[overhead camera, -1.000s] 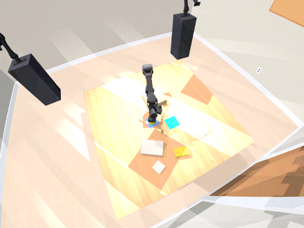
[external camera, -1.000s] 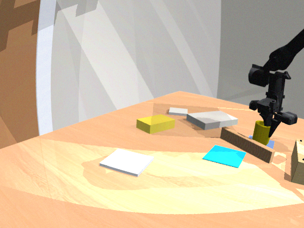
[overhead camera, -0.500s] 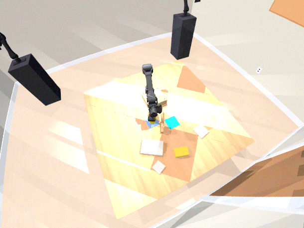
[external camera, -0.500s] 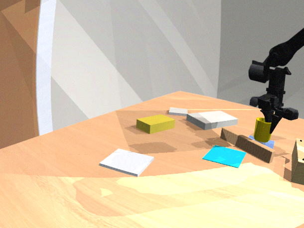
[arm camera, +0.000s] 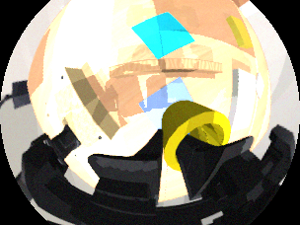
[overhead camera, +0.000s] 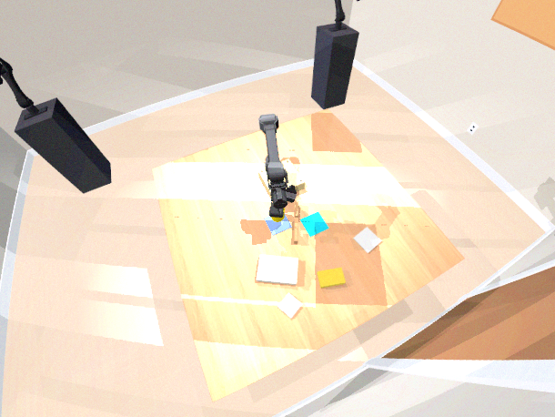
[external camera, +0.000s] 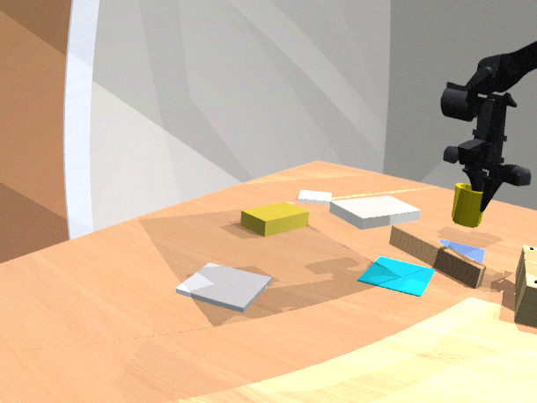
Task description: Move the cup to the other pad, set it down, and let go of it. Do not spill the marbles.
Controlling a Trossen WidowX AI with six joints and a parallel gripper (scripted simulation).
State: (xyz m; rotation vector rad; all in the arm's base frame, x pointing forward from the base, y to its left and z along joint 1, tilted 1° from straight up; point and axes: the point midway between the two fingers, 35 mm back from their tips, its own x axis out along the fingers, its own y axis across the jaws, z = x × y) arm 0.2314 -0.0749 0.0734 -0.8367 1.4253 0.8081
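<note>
The yellow cup lies 2 cm to the right of my gripper tip and 2 cm ahead of it. Also, from my gripper tip: cyan pad (15 cm to the left, 11 cm below, 11 cm ahead); pale blue pad (11 cm below, 2 cm to the right, 2 cm ahead); wooden bar (9 cm below, 7 cm to the left, 7 cm ahead).
</note>
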